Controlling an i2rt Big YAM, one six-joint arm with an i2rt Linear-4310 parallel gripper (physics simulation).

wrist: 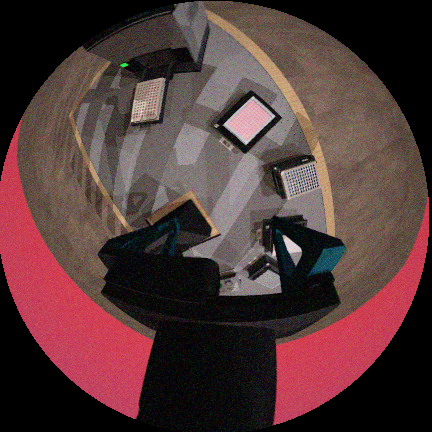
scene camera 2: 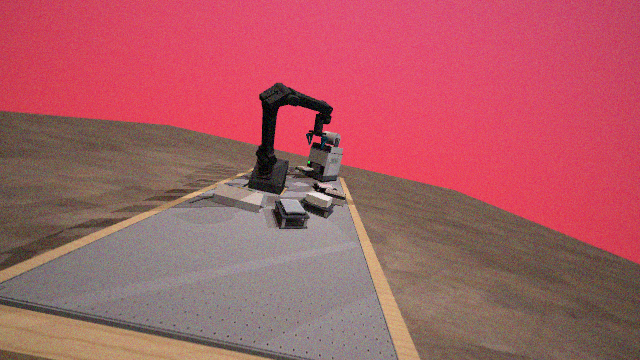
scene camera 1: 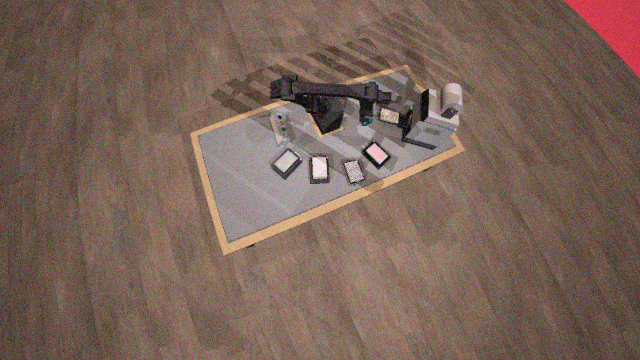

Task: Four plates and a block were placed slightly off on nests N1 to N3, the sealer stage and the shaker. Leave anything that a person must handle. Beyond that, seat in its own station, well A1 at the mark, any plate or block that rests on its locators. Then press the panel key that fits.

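Note:
My gripper [scene camera 1: 366, 121] [scene camera 2: 316, 142] [wrist: 224, 221] is open and empty, high above the table between the arm base and the sealer. A pale plate with reddish wells [scene camera 1: 389, 115] [wrist: 149, 100] lies at the sealer stage. A pink plate [scene camera 1: 376, 154] [wrist: 250, 120] lies on a black base. A white gridded plate [scene camera 1: 353, 171] [wrist: 300, 179] sits unevenly over its dark nest. A white block-like piece [scene camera 1: 319, 167] [scene camera 2: 318, 200] and a pale plate [scene camera 1: 287, 162] [scene camera 2: 291, 206] rest on dark nests; fingers partly hide the white piece in the wrist view. Exact locator contact is unclear.
The key panel [scene camera 1: 276, 134] [scene camera 2: 235, 198] has blue, yellow and green keys and stands left of the arm base [scene camera 2: 269, 177]. The tall sealer [scene camera 1: 440, 122] [scene camera 2: 327, 162] shows a green light. The grey table has a wooden edge [scene camera 1: 207, 192] [scene camera 2: 372, 255].

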